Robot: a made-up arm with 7 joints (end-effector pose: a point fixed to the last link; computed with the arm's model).
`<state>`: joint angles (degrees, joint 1 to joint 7).
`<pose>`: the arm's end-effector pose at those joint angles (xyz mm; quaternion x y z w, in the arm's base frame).
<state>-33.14 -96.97 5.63 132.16 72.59 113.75 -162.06</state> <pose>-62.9 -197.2 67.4 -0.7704 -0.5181 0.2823 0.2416</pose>
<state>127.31 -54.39 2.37 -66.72 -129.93 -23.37 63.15</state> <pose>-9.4 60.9 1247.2 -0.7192 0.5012 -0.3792 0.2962</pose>
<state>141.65 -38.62 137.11 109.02 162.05 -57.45 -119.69</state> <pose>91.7 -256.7 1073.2 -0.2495 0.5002 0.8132 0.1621</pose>
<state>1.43 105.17 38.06 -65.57 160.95 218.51 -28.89</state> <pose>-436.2 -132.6 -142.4 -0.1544 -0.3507 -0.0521 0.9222</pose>
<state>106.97 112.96 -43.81 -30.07 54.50 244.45 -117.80</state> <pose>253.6 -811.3 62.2 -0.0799 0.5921 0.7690 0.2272</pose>
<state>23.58 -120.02 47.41 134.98 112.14 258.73 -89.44</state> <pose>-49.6 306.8 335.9 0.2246 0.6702 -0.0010 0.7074</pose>
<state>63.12 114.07 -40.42 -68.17 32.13 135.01 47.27</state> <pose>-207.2 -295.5 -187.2 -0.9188 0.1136 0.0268 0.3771</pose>
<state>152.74 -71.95 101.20 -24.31 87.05 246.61 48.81</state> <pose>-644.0 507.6 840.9 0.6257 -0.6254 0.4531 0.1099</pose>
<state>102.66 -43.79 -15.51 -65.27 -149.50 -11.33 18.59</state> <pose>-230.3 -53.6 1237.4 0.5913 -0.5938 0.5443 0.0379</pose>
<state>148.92 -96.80 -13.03 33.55 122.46 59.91 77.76</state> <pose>-601.2 566.7 -191.9 0.8219 -0.2147 -0.5238 0.0632</pose>
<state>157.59 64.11 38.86 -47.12 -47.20 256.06 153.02</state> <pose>842.6 110.4 579.5 -0.6988 -0.1479 0.6986 0.0418</pose>
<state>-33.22 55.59 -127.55 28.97 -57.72 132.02 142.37</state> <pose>-702.8 276.5 968.9 -0.2498 -0.1783 0.8413 0.4450</pose>
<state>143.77 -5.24 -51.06 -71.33 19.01 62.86 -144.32</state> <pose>172.1 -479.1 996.6 0.0269 -0.3729 0.8816 0.2880</pose>
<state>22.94 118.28 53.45 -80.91 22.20 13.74 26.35</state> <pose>-83.4 -752.9 -150.1 0.7840 -0.5085 -0.2587 0.2444</pose>
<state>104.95 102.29 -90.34 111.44 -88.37 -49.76 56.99</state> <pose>789.5 -175.2 218.6 0.9099 -0.1155 -0.3394 0.2087</pose>
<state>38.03 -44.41 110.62 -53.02 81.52 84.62 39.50</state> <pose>850.8 188.6 847.2 0.4369 0.3974 0.4268 0.6849</pose>
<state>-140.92 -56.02 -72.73 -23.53 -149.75 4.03 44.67</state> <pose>-501.7 -798.0 921.0 -0.3391 0.4043 -0.6083 0.5928</pose>
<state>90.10 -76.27 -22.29 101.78 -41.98 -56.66 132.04</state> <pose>455.5 462.1 15.6 0.1726 -0.1571 0.6533 0.7202</pose>
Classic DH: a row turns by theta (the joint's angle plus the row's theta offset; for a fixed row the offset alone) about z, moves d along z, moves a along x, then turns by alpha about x. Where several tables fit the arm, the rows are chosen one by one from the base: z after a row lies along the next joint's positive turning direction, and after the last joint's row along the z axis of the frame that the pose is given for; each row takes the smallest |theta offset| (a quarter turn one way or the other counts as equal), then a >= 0, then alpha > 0; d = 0 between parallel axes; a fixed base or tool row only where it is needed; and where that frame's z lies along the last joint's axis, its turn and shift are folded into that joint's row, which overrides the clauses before.
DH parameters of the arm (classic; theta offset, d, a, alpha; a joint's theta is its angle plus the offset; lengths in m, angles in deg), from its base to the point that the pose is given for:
joint 1: 0 0.397 0 90
joint 2: 0 0.086 0 -90
joint 3: 0 0.461 0.015 -90
joint 4: 0 0.051 -0.023 90
joint 5: 0 0.508 0 90
joint 6: 90 0.152 0.162 90
joint 7: 0 0.022 0 0

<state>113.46 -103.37 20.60 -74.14 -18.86 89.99 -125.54</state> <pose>95.9 581.9 800.0 -0.0170 0.3055 0.9186 0.2502</pose>
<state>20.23 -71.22 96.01 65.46 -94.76 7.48 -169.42</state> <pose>603.7 710.3 800.4 -0.6026 0.7597 0.0216 0.2435</pose>
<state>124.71 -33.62 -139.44 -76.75 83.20 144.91 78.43</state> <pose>-463.4 332.6 834.3 0.1776 -0.6550 0.2809 0.6787</pose>
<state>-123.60 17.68 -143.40 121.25 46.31 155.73 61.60</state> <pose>61.2 419.5 533.3 -0.6304 0.3000 -0.1893 0.6904</pose>
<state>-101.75 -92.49 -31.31 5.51 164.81 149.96 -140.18</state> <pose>-190.6 -794.2 131.8 0.3953 -0.8182 -0.0480 0.4148</pose>
